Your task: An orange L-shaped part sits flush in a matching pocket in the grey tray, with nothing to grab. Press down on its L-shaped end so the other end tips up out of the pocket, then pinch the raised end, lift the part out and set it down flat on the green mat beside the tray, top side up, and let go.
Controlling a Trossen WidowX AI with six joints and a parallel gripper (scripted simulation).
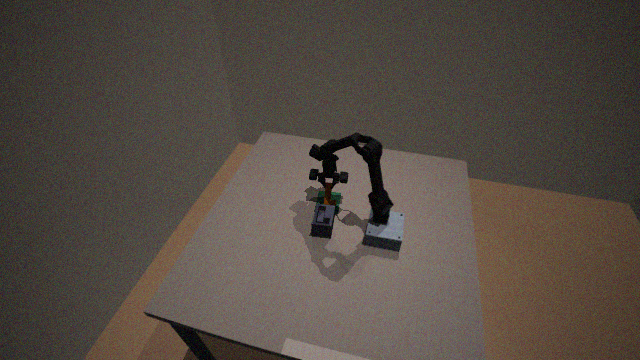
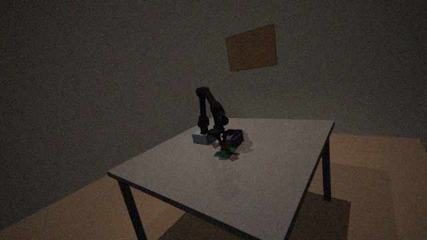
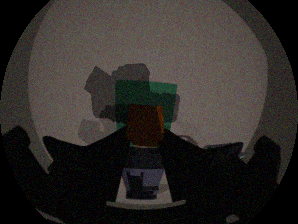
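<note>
My gripper tip is now 2 cm past the orange L-shaped part, 3 cm to the right of it and 3 cm above it. The rest, counted from my gripper tip: green mat 1 cm behind, 2 cm to the left, 9 cm below.
</note>
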